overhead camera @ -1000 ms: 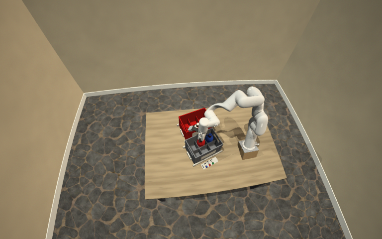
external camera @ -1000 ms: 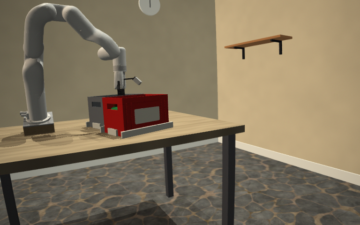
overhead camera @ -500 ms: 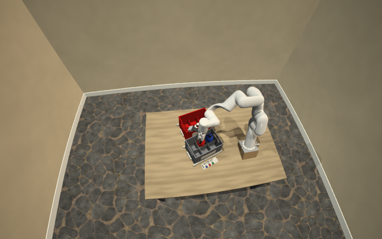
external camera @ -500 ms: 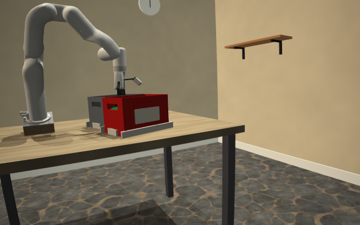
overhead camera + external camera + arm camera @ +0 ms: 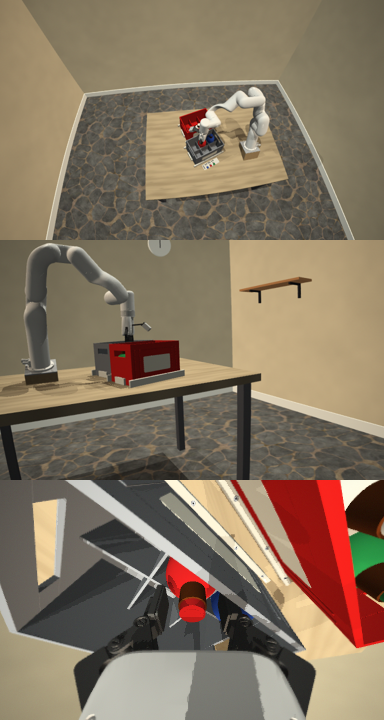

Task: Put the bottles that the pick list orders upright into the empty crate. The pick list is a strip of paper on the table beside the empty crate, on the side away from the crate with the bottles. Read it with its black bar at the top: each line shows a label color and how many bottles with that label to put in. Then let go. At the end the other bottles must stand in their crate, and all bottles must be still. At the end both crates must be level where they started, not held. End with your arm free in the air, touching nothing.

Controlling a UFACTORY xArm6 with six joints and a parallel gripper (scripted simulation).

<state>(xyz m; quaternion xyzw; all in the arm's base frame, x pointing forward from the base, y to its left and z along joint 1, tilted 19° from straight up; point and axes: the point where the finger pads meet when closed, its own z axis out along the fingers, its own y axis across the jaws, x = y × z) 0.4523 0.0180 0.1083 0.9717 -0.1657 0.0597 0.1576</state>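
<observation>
The grey crate lies 3 cm behind my hand, 4 cm to the left of it and 7 cm below it. Also, from my hand: green-label bottle: 5 cm behind, 18 cm to the right, 7 cm below; then white-label bottle: 3 cm ahead, 15 cm to the right, 7 cm below; then blue bottle: 8 cm behind, 4 cm to the right, 7 cm below.
</observation>
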